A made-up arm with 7 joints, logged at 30 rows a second.
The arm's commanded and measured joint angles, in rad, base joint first. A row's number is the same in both.
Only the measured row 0 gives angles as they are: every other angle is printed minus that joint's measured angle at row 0.
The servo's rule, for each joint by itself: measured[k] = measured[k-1] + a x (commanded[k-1-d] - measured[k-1]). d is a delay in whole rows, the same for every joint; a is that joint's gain. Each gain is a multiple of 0.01, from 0.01 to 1. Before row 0 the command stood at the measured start. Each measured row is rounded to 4 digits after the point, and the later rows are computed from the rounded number. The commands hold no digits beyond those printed.
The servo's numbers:
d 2
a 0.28 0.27 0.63 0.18 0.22 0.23 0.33
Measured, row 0:
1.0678 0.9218 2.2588 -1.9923 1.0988 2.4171 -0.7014
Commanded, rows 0 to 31:
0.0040 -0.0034 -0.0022 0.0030 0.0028 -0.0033 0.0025
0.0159 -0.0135 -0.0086 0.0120 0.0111 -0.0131 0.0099
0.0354 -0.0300 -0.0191 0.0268 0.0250 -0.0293 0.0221
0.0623 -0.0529 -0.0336 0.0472 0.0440 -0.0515 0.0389
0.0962 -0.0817 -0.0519 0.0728 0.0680 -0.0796 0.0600
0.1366 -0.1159 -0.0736 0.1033 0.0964 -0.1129 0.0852
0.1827 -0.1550 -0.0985 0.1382 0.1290 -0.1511 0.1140
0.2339 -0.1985 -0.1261 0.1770 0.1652 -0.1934 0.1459
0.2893 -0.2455 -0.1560 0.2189 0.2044 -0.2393 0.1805
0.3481 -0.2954 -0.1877 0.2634 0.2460 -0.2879 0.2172
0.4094 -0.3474 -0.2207 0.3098 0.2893 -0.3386 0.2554
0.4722 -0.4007 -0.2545 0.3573 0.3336 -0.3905 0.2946
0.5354 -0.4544 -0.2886 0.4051 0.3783 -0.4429 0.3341
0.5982 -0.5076 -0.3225 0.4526 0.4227 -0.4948 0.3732
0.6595 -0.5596 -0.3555 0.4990 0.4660 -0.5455 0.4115
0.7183 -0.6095 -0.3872 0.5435 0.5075 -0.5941 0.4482
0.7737 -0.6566 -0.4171 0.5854 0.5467 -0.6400 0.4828
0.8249 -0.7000 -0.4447 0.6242 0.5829 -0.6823 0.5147
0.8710 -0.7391 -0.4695 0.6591 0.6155 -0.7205 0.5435
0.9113 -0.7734 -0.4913 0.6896 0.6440 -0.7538 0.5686
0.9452 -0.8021 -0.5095 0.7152 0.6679 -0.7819 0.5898
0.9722 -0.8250 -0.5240 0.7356 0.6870 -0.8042 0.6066
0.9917 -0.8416 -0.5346 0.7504 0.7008 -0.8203 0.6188
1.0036 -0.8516 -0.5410 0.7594 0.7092 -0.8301 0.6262
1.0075 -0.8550 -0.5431 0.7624 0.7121 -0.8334 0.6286
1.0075 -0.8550 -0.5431 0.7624 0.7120 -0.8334 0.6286
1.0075 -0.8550 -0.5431 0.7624 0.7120 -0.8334 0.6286
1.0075 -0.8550 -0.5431 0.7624 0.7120 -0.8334 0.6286
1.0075 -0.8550 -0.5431 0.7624 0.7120 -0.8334 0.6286
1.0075 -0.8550 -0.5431 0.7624 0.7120 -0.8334 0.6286
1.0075 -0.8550 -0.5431 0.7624 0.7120 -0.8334 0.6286
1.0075 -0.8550 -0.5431 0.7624 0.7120 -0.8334 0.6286
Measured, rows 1 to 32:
0.0000 0.0000 0.0000 0.0000 0.0000 0.0000 0.0000
0.0000 0.0000 0.0000 0.0000 0.0000 0.0000 0.0000
0.0011 -0.0009 -0.0014 0.0005 0.0006 -0.0008 0.0008
0.0052 -0.0043 -0.0059 0.0026 0.0029 -0.0036 0.0038
0.0137 -0.0112 -0.0142 0.0070 0.0078 -0.0095 0.0098
0.0273 -0.0225 -0.0264 0.0142 0.0158 -0.0192 0.0194
0.0466 -0.0385 -0.0425 0.0247 0.0273 -0.0331 0.0328
0.0718 -0.0594 -0.0621 0.0388 0.0425 -0.0515 0.0501
0.1029 -0.0852 -0.0850 0.0567 0.0615 -0.0744 0.0712
0.1396 -0.1158 -0.1109 0.0784 0.0843 -0.1018 0.0959
0.1815 -0.1508 -0.1393 0.1037 0.1107 -0.1334 0.1238
0.2281 -0.1898 -0.1698 0.1324 0.1405 -0.1689 0.1546
0.2789 -0.2324 -0.2019 0.1643 0.1732 -0.2079 0.1879
0.3330 -0.2778 -0.2350 0.1990 0.2085 -0.2499 0.2231
0.3897 -0.3255 -0.2688 0.2361 0.2459 -0.2943 0.2597
0.4481 -0.3747 -0.3026 0.2751 0.2848 -0.3404 0.2972
0.5073 -0.4246 -0.3359 0.3154 0.3247 -0.3876 0.3349
0.5664 -0.4745 -0.3682 0.3565 0.3649 -0.4351 0.3723
0.6244 -0.5237 -0.3990 0.3977 0.4049 -0.4822 0.4088
0.6805 -0.5713 -0.4278 0.4385 0.4441 -0.5282 0.4437
0.7338 -0.6166 -0.4541 0.4782 0.4818 -0.5724 0.4766
0.7835 -0.6589 -0.4775 0.5163 0.5175 -0.6141 0.5070
0.8288 -0.6976 -0.4977 0.5521 0.5506 -0.6527 0.5343
0.8690 -0.7320 -0.5143 0.5851 0.5806 -0.6875 0.5582
0.9034 -0.7616 -0.5271 0.6149 0.6070 -0.7180 0.5782
0.9315 -0.7859 -0.5359 0.6409 0.6295 -0.7438 0.5940
0.9528 -0.8046 -0.5404 0.6628 0.6477 -0.7644 0.6054
0.9681 -0.8182 -0.5421 0.6807 0.6618 -0.7803 0.6131
0.9791 -0.8281 -0.5427 0.6954 0.6728 -0.7925 0.6182
0.9871 -0.8354 -0.5430 0.7075 0.6814 -0.8019 0.6216
0.9928 -0.8407 -0.5431 0.7174 0.6881 -0.8091 0.6239
0.9969 -0.8446 -0.5431 0.7255 0.6934 -0.8147 0.6255

